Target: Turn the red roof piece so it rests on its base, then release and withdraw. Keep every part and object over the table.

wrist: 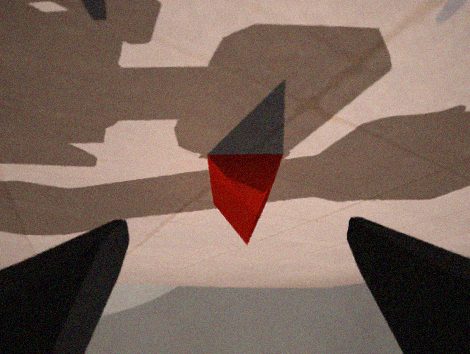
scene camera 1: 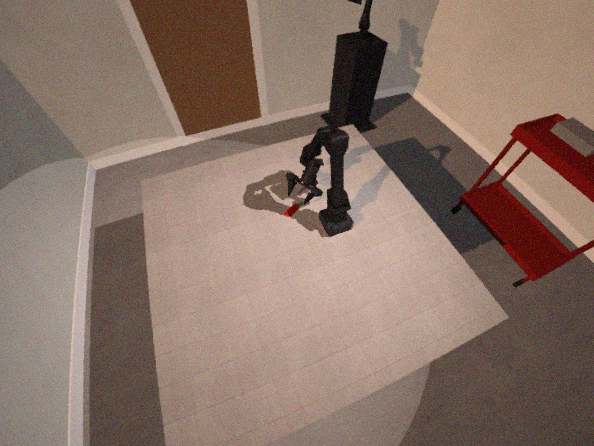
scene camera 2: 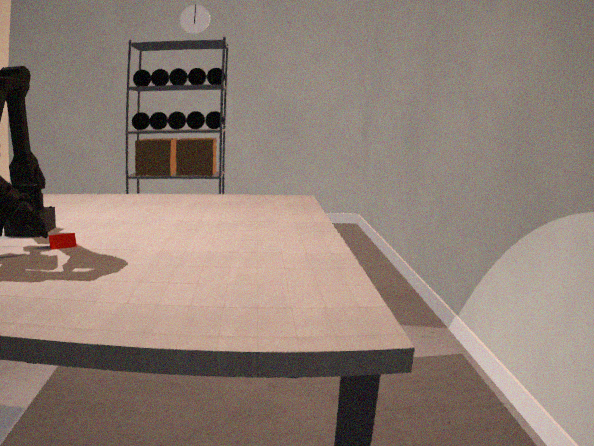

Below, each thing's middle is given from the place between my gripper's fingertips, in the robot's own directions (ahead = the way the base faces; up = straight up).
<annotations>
Now: hand 40 mm short of the red roof piece (wrist: 241, 183), 30 mm above it and 20 mm to the right of it.
</annotations>
